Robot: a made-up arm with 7 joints.
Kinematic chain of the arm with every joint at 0, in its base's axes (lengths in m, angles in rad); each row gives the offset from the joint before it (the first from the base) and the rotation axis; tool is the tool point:
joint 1: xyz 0 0 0.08 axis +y
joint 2: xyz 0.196 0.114 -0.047 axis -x
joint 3: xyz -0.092 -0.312 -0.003 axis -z
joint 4: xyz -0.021 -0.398 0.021 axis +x
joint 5: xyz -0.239 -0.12 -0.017 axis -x
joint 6: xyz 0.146 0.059 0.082 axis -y
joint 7: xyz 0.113 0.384 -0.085 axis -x
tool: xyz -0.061 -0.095 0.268
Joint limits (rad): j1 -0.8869..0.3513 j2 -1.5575..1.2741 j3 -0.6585..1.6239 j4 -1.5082..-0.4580 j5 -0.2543..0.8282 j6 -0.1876..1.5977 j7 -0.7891..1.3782
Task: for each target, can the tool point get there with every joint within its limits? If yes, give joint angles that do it. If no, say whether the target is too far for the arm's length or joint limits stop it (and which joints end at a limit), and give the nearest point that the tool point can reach.
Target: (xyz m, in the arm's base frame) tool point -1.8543 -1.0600 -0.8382
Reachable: no: too far | nearest point -0.7579 -0.4930 -0.4925 | short by 1.282 m
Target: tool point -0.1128 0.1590 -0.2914
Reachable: yes | joints -0.2456 -1.1246 1.0560 -1.2334 0.3051 0.9550 -0.2000
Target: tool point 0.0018 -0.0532 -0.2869
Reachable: yes | joints -0.4271 -0.4342 0.8032 -0.8067 0.5049 0.7581 0.0464
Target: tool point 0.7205 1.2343 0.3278
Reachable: no: joint limits stop it (at a limit: joint 1, joint 2, joint 3, joint 5, joint 6, joint 7) | nearest point 0.7232 0.7070 -0.1325 | short by 0.700 m
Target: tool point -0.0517 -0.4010 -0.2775
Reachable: yes | joints 0.0689 0.2528 0.1032 -0.8029 0.5431 0.3536 0.9022
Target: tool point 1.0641 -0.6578 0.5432
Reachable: no: joint limits stop it (at a limit: joint 1, joint 3, joint 4, joint 5, joint 6, joint 7) | nearest point 0.7799 -0.6119 0.5937 | short by 0.292 m
